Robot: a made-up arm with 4 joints. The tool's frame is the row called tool.
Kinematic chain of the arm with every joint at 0, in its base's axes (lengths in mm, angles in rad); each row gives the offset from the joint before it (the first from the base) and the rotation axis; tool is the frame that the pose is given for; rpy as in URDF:
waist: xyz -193 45 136 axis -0.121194 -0.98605 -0.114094
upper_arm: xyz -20 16 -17 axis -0.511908 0.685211 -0.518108
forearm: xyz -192 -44 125 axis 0.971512 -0.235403 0.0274
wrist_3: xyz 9 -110 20 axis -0.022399 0.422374 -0.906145
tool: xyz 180 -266 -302 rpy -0.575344 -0.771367 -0.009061
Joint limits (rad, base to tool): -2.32..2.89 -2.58..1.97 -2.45..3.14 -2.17..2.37
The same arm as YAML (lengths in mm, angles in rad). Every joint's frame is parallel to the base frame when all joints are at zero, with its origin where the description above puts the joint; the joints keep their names.
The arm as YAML. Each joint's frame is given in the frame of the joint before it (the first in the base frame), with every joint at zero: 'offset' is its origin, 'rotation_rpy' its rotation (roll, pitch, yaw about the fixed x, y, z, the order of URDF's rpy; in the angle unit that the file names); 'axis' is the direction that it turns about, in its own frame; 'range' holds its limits. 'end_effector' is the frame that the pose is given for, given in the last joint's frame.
length_unit: mm
angle_unit: rad
chain:
  - id: waist
    offset: [-193.0, 45.0, 136.0]
    rotation_rpy: [0.0, 0.0, 0.0]
    axis: [-0.121206, -0.986047, -0.114105]
    range: [-2.32, 2.89]
  - id: upper_arm
    offset: [-20.0, 16.0, -17.0]
    rotation_rpy: [0.0, 0.0, 0.0]
    axis: [-0.511908, 0.685211, -0.518108]
    range: [-2.58, 1.97]
  - id: forearm
    offset: [-192.0, -44.0, 125.0]
    rotation_rpy: [0.0, 0.0, 0.0]
    axis: [0.971512, -0.235403, 0.0274]
    range: [-2.45, 3.14]
  - id: wrist_3
    offset: [9.0, -110.0, 20.0]
    rotation_rpy: [0.0, 0.0, 0.0]
    axis: [-0.022401, 0.422413, -0.906127]
    range: [-2.17, 2.37]
end_effector:
  offset: [180.0, -266.0, -302.0]
  rotation_rpy: [-0.5753, -0.7714, -0.0091]

